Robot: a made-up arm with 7 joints. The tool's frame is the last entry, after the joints.
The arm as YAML. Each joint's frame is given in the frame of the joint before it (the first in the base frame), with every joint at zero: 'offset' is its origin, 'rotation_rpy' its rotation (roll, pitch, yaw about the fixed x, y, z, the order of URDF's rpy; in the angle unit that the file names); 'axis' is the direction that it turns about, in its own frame. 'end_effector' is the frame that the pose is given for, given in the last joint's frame.
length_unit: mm
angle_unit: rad
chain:
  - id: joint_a
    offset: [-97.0, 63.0, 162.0]
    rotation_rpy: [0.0, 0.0, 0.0]
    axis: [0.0, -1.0, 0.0]
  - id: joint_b
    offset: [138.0, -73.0, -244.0]
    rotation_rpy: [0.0, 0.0, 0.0]
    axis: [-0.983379, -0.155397, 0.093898]
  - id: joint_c
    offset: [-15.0, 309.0, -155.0]
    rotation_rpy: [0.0, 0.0, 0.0]
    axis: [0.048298, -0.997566, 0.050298]
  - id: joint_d
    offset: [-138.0, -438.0, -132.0]
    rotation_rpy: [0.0, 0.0, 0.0]
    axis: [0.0, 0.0, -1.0]
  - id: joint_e
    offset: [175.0, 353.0, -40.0]
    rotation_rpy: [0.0, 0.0, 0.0]
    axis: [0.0, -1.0, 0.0]
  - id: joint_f
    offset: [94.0, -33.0, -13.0]
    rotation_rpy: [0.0, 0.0, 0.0]
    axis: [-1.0, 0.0, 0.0]
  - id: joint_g
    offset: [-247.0, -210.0, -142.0]
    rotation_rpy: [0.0, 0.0, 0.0]
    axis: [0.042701, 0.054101, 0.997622]
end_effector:
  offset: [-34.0, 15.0, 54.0]
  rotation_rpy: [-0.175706, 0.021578, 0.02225]
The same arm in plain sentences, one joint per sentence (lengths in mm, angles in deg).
The arm has seven revolute joints in a row. What follows holds with every joint at zero, and every direction is one of the base frame's. Joint 1 sits 97 mm along -x and 63 mm along +y and 162 mm along +z from the base frame's origin and rotates about -y. Joint 2 sits 138 mm along +x and 73 mm along -y and 244 mm along -z from joint 1 and rotates about the direction (-0.983379, -0.155397, 0.093898). Joint 3 sits 15 mm along -x and 309 mm along +y and 155 mm along -z from joint 2 and rotates about the direction (0.048298, -0.997566, 0.050298). Joint 4 sits 138 mm along -x and 438 mm along -y and 132 mm along -z from joint 3 and rotates about -z. Joint 5 sits 175 mm along +x and 353 mm along +y and 40 mm along -z from joint 4 and rotates about -y. Joint 6 sits 94 mm along +x and 33 mm along -y and 13 mm along -z from joint 5 and rotates about -x. Joint 7 sits 247 mm along -x and 210 mm along -y and 142 mm along -z from joint 6 and rotates about the direction (0.042701, 0.054101, 0.997622). The tool frame, which is the frame that the pose is given for, sits 34 mm along -x and 15 mm along +y and 54 mm along +z from joint 7; its axes are the base frame's turned by roll -10.07, pitch 1.24 and yaw 1.27 deg (as in URDF: about the fixed x, then y, then z).
